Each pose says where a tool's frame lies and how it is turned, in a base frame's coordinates. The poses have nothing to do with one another.
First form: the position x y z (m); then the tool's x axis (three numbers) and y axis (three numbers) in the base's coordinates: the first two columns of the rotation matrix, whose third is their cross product.
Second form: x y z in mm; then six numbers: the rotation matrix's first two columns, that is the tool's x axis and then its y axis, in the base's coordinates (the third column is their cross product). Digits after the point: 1 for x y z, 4 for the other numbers.
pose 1, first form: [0.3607 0.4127 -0.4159 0.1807 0.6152 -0.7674 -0.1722 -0.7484 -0.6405]
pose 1, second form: [360.7 412.7 -415.9 0.1807 0.6152 -0.7674 -0.1722 -0.7484 -0.6405]
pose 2, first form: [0.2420 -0.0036 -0.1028 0.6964 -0.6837 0.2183 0.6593 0.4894 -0.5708]
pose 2, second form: [242.0 -3.6 -102.8 0.6964 -0.6837 0.2183 0.6593 0.4894 -0.5708]
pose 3, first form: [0.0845 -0.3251 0.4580 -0.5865 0.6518 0.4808 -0.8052 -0.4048 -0.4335]
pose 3, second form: [84.5 -325.1 458.0 -0.5865 0.6518 0.4808 -0.8052 -0.4048 -0.4335]
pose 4, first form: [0.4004 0.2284 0.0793 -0.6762 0.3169 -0.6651 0.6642 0.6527 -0.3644]
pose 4, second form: [400.4 228.4 79.3 -0.6762 0.3169 -0.6651 0.6642 0.6527 -0.3644]
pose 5, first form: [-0.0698 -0.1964 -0.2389 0.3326 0.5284 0.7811 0.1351 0.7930 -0.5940]
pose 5, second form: [-69.8 -196.4 -238.9 0.3326 0.5284 0.7811 0.1351 0.7930 -0.5940]
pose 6, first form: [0.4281 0.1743 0.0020 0.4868 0.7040 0.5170 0.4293 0.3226 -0.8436]
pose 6, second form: [428.1 174.3 2.0 0.4868 0.7040 0.5170 0.4293 0.3226 -0.8436]
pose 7, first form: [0.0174 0.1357 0.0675 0.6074 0.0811 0.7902 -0.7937 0.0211 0.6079]
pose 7, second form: [17.4 135.7 67.5 0.6074 0.0811 0.7902 -0.7937 0.0211 0.6079]
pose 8, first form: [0.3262 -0.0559 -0.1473 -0.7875 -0.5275 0.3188 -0.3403 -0.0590 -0.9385]
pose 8, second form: [326.2 -55.9 -147.3 -0.7875 -0.5275 0.3188 -0.3403 -0.0590 -0.9385]
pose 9, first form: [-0.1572 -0.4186 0.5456 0.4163 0.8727 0.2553 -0.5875 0.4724 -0.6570]
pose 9, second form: [-157.2 -418.6 545.6 0.4163 0.8727 0.2553 -0.5875 0.4724 -0.6570]
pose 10, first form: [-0.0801 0.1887 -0.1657 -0.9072 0.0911 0.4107 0.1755 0.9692 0.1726]
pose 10, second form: [-80.1 188.7 -165.7 -0.9072 0.0911 0.4107 0.1755 0.9692 0.1726]
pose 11, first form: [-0.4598 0.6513 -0.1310 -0.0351 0.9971 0.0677 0.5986 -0.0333 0.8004]
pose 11, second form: [-459.8 651.3 -131.0 -0.0351 0.9971 0.0677 0.5986 -0.0333 0.8004]
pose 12, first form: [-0.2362 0.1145 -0.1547 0.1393 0.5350 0.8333 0.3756 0.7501 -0.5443]
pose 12, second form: [-236.2 114.5 -154.7 0.1393 0.5350 0.8333 0.3756 0.7501 -0.5443]
